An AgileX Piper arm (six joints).
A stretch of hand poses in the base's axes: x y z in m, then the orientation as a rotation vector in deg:
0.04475, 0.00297, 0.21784, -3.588, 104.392, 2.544
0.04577, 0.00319, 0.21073, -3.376, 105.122, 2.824
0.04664, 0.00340, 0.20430, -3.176, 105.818, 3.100
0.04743, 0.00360, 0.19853, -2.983, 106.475, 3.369
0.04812, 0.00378, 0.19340, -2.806, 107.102, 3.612
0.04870, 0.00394, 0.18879, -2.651, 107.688, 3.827
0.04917, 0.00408, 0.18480, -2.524, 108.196, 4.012
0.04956, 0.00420, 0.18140, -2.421, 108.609, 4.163
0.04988, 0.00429, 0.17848, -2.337, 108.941, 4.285
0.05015, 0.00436, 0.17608, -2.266, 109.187, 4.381
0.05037, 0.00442, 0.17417, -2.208, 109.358, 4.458
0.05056, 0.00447, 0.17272, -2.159, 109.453, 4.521
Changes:
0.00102, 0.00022, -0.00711, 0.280, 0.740, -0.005
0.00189, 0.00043, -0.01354, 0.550, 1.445, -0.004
0.00268, 0.00063, -0.01931, 0.813, 2.113, -0.001
0.00337, 0.00081, -0.02444, 1.049, 2.749, -0.001
0.00395, 0.00097, -0.02905, 1.255, 3.344, 0.000
0.00442, 0.00111, -0.03304, 1.429, 3.860, 0.006
0.00481, 0.00123, -0.03644, 1.569, 4.279, 0.010
0.00513, 0.00132, -0.03936, 1.683, 4.616, 0.014
0.00540, 0.00139, -0.04176, 1.776, 4.867, 0.013
0.00562, 0.00145, -0.04367, 1.852, 5.041, 0.013
0.00581, 0.00150, -0.04512, 1.916, 5.139, 0.011

